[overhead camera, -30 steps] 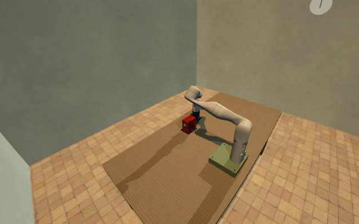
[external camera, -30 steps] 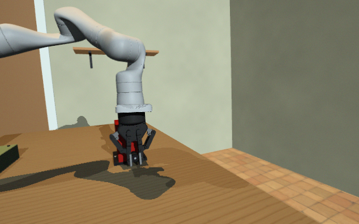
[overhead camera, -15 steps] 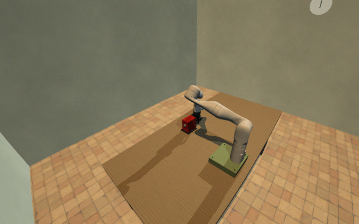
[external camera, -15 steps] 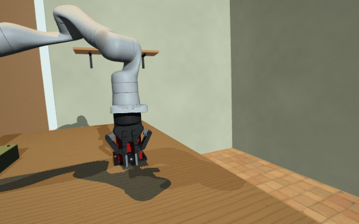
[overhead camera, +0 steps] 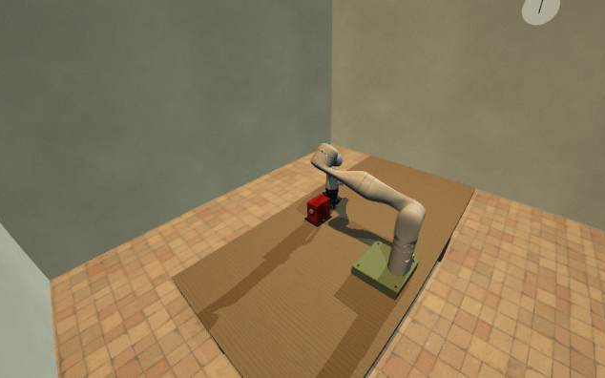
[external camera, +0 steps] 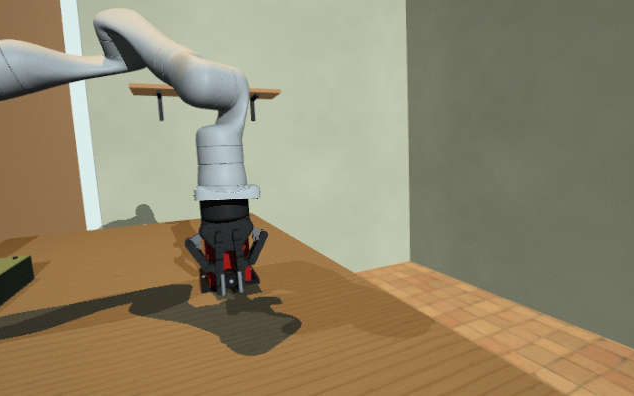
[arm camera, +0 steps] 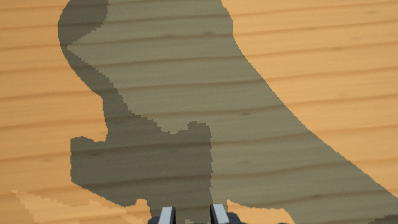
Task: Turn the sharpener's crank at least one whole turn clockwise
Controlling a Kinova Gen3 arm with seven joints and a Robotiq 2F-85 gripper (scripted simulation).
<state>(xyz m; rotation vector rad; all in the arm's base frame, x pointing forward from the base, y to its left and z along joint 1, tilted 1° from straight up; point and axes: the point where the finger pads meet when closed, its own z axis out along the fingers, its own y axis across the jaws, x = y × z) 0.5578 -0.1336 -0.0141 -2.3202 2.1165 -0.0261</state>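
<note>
The black crank knob lies 1 cm to the left of my hand.
</note>
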